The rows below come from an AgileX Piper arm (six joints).
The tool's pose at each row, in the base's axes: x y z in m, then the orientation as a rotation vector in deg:
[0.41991 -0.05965 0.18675 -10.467 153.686 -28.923]
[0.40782 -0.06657 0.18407 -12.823 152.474 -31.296]
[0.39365 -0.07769 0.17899 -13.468 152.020 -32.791]
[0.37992 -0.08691 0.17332 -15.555 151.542 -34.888]
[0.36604 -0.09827 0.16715 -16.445 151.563 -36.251]
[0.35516 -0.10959 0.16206 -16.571 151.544 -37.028]
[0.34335 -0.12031 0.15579 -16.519 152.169 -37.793]
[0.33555 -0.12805 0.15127 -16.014 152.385 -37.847]
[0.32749 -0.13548 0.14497 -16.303 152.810 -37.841]
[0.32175 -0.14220 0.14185 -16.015 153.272 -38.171]
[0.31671 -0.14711 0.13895 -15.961 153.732 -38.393]
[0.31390 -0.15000 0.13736 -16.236 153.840 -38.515]
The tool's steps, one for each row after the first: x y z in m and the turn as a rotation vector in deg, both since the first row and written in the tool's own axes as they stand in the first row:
[0.01335 -0.00477 -0.00046 1.484 -0.834 -1.938]
[0.03030 -0.01242 0.00162 2.486 -0.982 -2.609]
[0.04669 -0.01812 0.00377 3.680 -1.069 -4.401]
[0.06382 -0.02560 0.00698 4.457 -0.763 -5.268]
[0.07782 -0.03361 0.01048 4.962 -0.597 -5.492]
[0.09298 -0.04057 0.01442 5.351 0.193 -5.641]
[0.10326 -0.04564 0.01755 5.419 0.435 -5.316]
[0.11436 -0.04974 0.02200 5.282 0.828 -5.551]
[0.12206 -0.05450 0.02446 5.448 1.365 -5.447]
[0.12867 -0.05770 0.02644 5.508 1.863 -5.487]
[0.13238 -0.05963 0.02756 5.524 1.985 -5.709]

